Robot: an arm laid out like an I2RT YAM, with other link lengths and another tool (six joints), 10 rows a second.
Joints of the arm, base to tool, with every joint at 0 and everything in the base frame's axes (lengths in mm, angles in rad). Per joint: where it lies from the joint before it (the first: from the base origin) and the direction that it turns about. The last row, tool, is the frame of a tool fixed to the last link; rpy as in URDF.
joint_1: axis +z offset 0 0 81.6
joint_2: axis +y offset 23 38.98 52.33
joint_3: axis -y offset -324.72 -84.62 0
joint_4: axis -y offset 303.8 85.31 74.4
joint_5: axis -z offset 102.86 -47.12 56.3
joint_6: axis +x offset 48.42 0 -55.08
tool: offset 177 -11 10 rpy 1.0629 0.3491 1.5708
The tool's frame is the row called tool.
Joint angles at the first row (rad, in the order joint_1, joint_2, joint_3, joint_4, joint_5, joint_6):
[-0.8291 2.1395 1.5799 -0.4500 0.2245 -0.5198]
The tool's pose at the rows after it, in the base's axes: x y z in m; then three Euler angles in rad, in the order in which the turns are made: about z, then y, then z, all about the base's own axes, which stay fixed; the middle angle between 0 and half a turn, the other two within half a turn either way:
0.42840, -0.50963, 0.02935, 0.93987, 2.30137, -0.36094
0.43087, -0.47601, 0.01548, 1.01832, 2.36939, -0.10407
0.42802, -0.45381, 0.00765, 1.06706, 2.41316, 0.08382
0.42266, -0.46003, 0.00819, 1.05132, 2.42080, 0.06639
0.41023, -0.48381, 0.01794, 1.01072, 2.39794, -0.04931
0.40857, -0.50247, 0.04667, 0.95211, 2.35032, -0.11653
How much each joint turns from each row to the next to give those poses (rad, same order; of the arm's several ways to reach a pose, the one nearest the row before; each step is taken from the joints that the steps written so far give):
[0.0000 0.0000 0.0000 -0.0629 -0.1438 -0.1259]
[0.0000 0.0000 0.0000 -0.0828 -0.0973 -0.1777]
[-0.0004 0.0000 0.0000 -0.0603 -0.0488 -0.1450]
[-0.0096 -0.0004 0.0004 0.0023 0.0103 -0.0080]
[-0.0312 -0.0103 0.0000 0.0275 0.0202 0.0504]
[-0.0218 -0.0324 0.0137 0.0164 -0.0038 0.0053]

